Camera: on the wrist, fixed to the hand. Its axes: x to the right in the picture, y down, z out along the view.
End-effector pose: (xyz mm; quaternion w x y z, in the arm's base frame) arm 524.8 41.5 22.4 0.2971 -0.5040 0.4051 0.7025
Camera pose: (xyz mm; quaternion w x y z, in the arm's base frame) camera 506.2 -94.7 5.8 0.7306 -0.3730 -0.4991 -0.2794
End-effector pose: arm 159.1 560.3 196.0 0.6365 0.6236 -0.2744 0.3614
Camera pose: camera 96.9 671.2 250.9 0.3414 0.3059 0.6020 -0.6538
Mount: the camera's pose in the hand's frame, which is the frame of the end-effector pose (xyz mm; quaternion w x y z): 20.4 78.3 -112.4 0.0066 0.0200 -0.0414 -0.9989
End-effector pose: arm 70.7 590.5 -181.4 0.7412 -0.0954 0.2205 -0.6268
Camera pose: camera 92.4 601.2 -317.8 0.6102 0.2320 0.1371 0.7450
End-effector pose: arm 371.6 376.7 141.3 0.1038 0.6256 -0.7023 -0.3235
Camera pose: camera 365.9 321.6 268.2 0.3640 -0.6943 -0.6095 0.1177
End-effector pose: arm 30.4 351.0 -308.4 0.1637 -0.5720 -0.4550 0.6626
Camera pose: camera 150.2 371.1 -375.0 0.6556 0.4814 -0.5679 -0.1264
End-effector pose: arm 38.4 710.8 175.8 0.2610 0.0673 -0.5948 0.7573
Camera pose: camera 7.2 810.2 84.6 0.7323 0.6312 0.0676 -0.2466
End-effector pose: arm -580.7 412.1 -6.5 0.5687 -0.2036 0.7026 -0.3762
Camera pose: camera -682.1 480.6 -71.3 0.3389 0.7074 0.2298 0.5762
